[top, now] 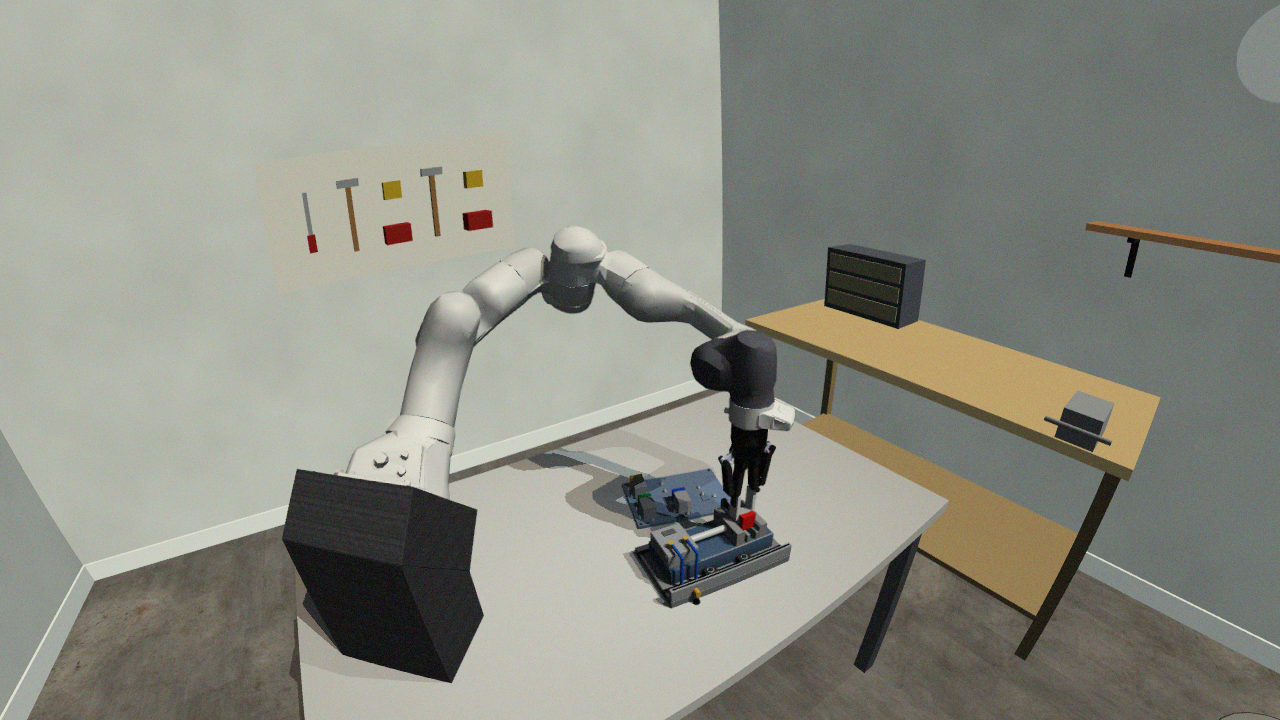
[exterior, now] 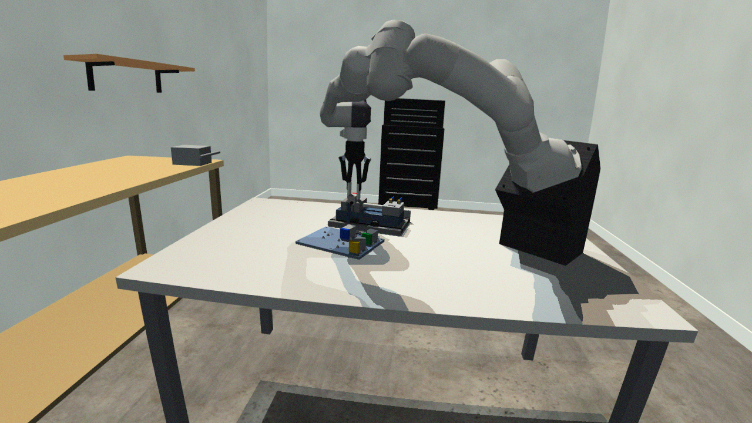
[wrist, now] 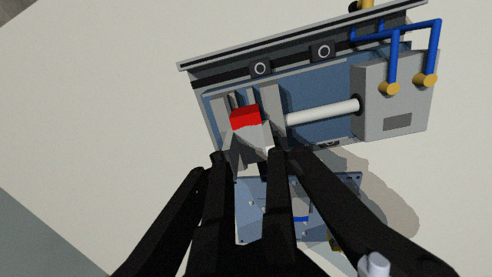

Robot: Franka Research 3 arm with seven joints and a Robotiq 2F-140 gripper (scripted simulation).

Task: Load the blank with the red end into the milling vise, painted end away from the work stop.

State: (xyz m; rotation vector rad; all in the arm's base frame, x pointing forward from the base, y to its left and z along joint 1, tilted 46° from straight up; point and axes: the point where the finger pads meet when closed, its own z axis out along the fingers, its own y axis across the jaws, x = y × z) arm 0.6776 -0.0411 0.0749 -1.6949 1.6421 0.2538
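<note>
My gripper is now 6 cm above the fixed jaw, 3 cm short of it and 1 cm to the right of it. From my hand the other things lie so: vise: 9 cm below, 7 cm behind, 1 cm to the right; then moving jaw: 6 cm below, 3 cm behind; then white rod: 9 cm behind, 6 cm below, 1 cm to the right.
</note>
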